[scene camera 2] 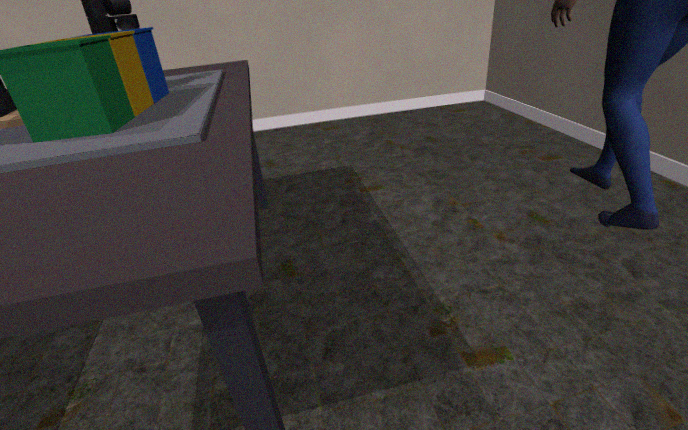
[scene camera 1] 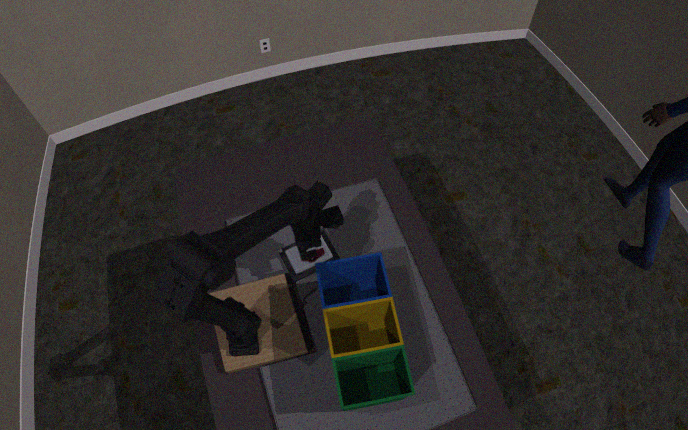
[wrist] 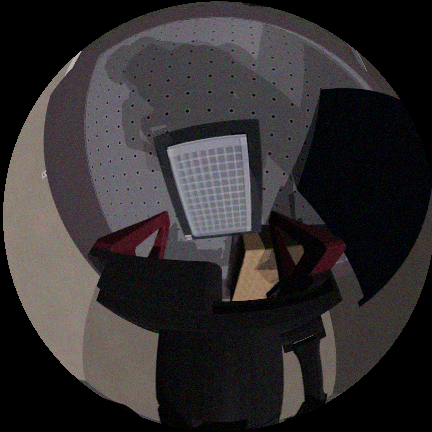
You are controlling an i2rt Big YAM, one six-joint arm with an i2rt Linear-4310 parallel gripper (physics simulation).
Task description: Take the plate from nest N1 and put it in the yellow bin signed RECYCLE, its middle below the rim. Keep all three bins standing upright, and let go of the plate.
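Frame: origin at the arm's base, x up, y ahead, z left, level; centimetres.
Seen in the pictures: gripper, fingertip midpoint: [scene camera 1: 308, 247] [wrist: 218, 216]; arm's base, link origin: [scene camera 2: 0, 111] [scene camera 1: 243, 335].
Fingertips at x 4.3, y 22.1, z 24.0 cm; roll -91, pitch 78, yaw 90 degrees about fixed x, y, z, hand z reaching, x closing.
Note:
Offsets run from my fingertips to a thing's top centre. "spot": to the spot under its first point.
The pale gridded plate @[dz +0.5, dx -4.2, dy -0.1 cm] [scene camera 1: 295, 257] [wrist: 212, 187] lies in the dark-framed nest @[dz +0.5, dx -5.4, dy -0.1 cm] [wrist: 255, 195], on the perforated board. My gripper [scene camera 1: 313, 255] [wrist: 218, 216] points down above the plate and is open and empty, its red fingers wide apart. In the wrist view the plate shows between and beyond the fingertips; in scene camera 1 the gripper hides part of it. The yellow bin @[dz -29.7, dx +11.1, dy +11.4 cm] [scene camera 1: 377, 321] [scene camera 2: 130, 76] stands upright between the blue bin @[dz -16.7, dx +11.1, dy +10.9 cm] [scene camera 1: 355, 276] [scene camera 2: 152, 65] and the green bin @[dz -42.8, dx +11.1, dy +11.9 cm] [scene camera 1: 376, 375] [scene camera 2: 55, 96], both upright. The bin's sign and the nest's label cannot be read.
The blue bin is the nearest bin to the nest. A wooden block [scene camera 1: 263, 289] [wrist: 250, 282] lies under the arm's base. A large near-black shape @[spot: dz -10.8, dx +4.0, dy +7.9 cm] [wrist: 365, 190] fills the right of the wrist view. A person in blue [scene camera 1: 659, 207] [scene camera 2: 626, 111] stands beyond the table.

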